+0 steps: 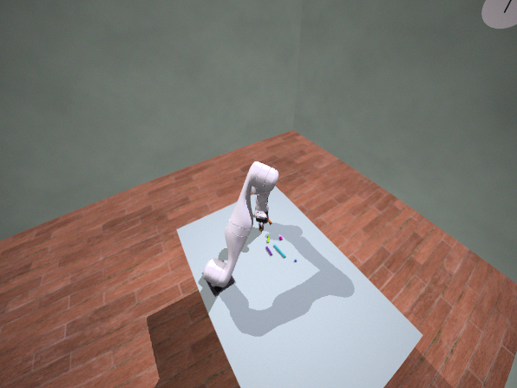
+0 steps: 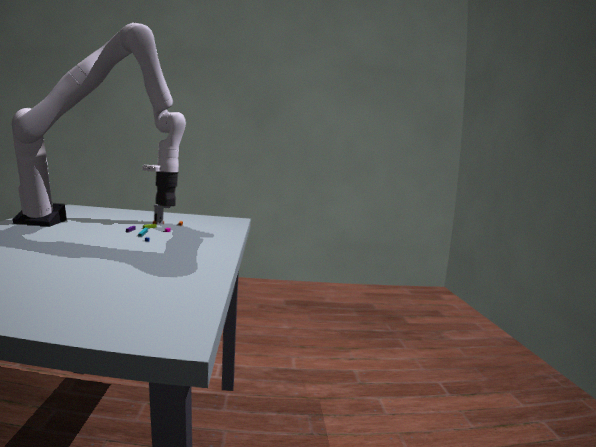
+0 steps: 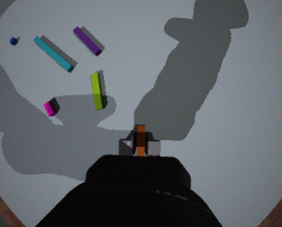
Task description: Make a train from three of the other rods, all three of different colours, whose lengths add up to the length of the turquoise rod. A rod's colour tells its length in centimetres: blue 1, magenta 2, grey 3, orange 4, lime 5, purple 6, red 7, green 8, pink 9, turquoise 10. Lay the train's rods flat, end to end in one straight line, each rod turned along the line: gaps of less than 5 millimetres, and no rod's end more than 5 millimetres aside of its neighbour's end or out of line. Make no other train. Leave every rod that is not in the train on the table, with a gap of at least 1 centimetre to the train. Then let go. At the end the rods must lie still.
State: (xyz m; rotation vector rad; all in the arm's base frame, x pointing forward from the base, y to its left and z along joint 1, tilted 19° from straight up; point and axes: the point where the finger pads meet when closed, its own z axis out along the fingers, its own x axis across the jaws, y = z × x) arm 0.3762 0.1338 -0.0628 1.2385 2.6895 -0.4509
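Now: the blue rod 300 mm to the right of my hand, 30 mm ahead of it and 10 mm below it. Round my hand: lime rod 90 mm to the right, 10 mm below, 10 mm behind; then magenta rod 130 mm to the right, 60 mm ahead, 10 mm below; then purple rod 160 mm to the right, 50 mm behind, 10 mm below.
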